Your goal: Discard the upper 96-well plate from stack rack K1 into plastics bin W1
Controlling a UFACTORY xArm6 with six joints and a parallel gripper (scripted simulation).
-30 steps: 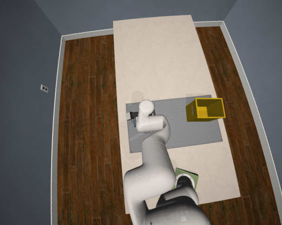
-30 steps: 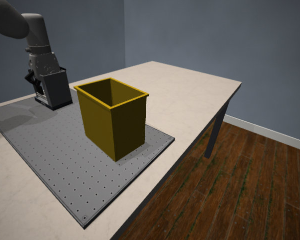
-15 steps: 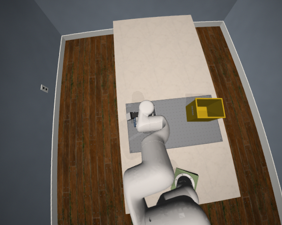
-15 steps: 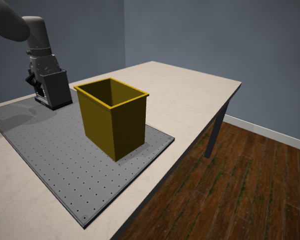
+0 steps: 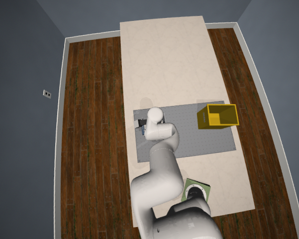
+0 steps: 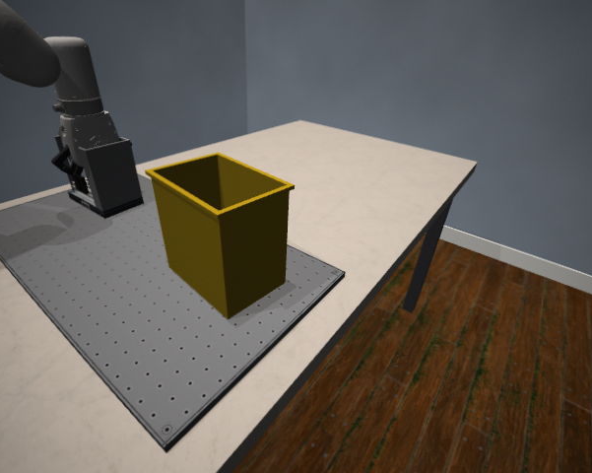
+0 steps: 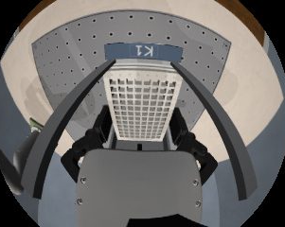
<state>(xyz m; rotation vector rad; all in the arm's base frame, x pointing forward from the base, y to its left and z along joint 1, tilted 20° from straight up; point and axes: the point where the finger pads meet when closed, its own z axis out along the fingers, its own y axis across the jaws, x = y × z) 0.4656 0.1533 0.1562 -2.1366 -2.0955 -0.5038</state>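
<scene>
My hand is 1 cm above the white 96-well plate. Round my hand: yellow plastics bin W1 (2 cm behind, 41 cm to the right, 4 cm above).
</scene>
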